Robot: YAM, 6 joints.
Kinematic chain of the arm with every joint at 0, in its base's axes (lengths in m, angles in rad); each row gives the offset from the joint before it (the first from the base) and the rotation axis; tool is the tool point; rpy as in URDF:
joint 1: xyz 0 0 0.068 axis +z
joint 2: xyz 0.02 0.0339 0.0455 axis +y
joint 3: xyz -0.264 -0.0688 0 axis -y
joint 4: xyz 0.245 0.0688 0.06 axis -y
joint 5: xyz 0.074 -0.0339 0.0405 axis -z
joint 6: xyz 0.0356 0 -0.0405 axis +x
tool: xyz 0 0 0 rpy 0 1.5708 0
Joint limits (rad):
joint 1: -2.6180..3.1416
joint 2: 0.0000..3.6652
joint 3: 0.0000..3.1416
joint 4: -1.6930..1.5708
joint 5: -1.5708..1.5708
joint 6: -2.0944..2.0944
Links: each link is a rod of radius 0.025 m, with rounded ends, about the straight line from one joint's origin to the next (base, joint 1, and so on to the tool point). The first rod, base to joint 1, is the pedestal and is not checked.
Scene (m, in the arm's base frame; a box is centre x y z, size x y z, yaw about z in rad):
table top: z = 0
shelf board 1: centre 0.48 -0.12 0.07 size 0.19 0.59 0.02 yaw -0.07
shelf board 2: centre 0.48 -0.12 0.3 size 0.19 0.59 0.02 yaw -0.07
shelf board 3: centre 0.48 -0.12 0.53 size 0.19 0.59 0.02 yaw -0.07
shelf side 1: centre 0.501 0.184 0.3 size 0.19 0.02 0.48 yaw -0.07
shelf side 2: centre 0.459 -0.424 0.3 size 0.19 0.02 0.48 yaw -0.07
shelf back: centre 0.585 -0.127 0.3 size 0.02 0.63 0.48 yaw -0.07
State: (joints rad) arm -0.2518 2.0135 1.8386 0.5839 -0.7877 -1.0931
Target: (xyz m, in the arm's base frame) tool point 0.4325 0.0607 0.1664
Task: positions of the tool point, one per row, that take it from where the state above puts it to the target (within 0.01 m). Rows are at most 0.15 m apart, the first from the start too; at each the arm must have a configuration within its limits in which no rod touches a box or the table.
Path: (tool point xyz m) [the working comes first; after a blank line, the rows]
Joints at the target: 0.0773 2.0411 1.1946 0.4361 -0.8670 -1.0931
Straight joint move there: touches shelf board 2.

1: 0.4051 -0.0955 0.4233
2: 0.3409 -0.0907 0.4234
3: 0.2784 -0.0809 0.4079
4: 0.3110 -0.0066 0.2821
5: 0.2740 0.0718 0.1664
6: 0.3555 0.0695 0.1745
7: 0.4325 0.0607 0.1664

